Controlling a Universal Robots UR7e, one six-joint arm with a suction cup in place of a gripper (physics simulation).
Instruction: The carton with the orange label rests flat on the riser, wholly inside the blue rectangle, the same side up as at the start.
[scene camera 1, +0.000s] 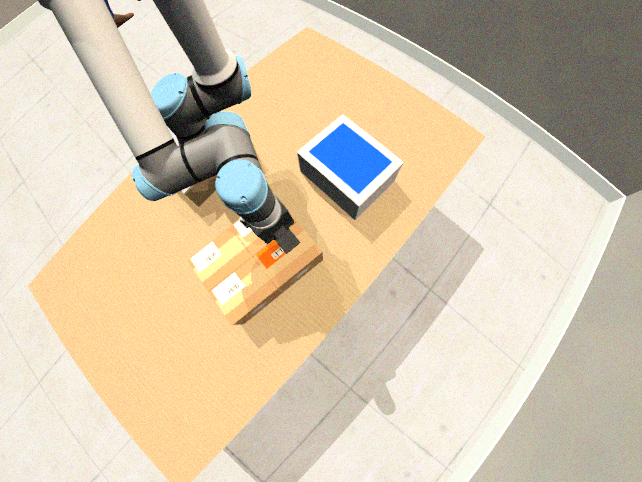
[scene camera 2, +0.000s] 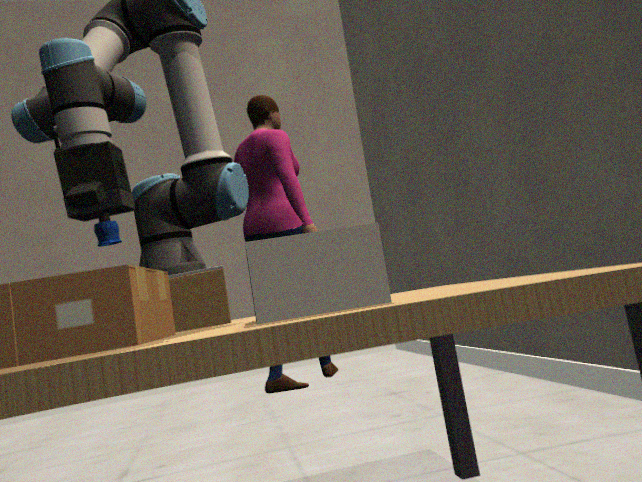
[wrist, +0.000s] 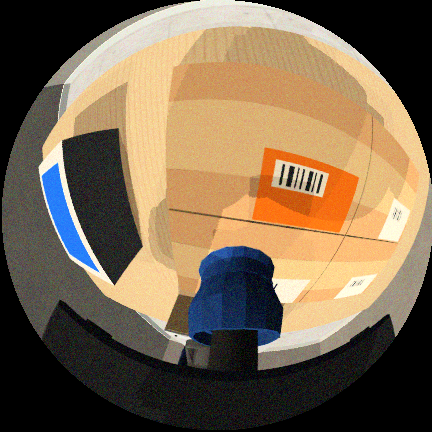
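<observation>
The carton with the orange label stands at the block's front corner nearest the riser, orange label upward. In scene camera 2 the front brown carton appears to be it; its top label is hidden there. The riser stands apart from the cartons, with a blue rectangle on its white top. My gripper, a blue suction cup, is open and holds nothing. It hangs above the cartons with a visible gap; the wrist hides it in scene camera 1.
Other brown cartons with white labels adjoin the orange-labelled one. A brown box stands behind, near the arm's base. The wooden table bears everything. A person in pink stands behind the table.
</observation>
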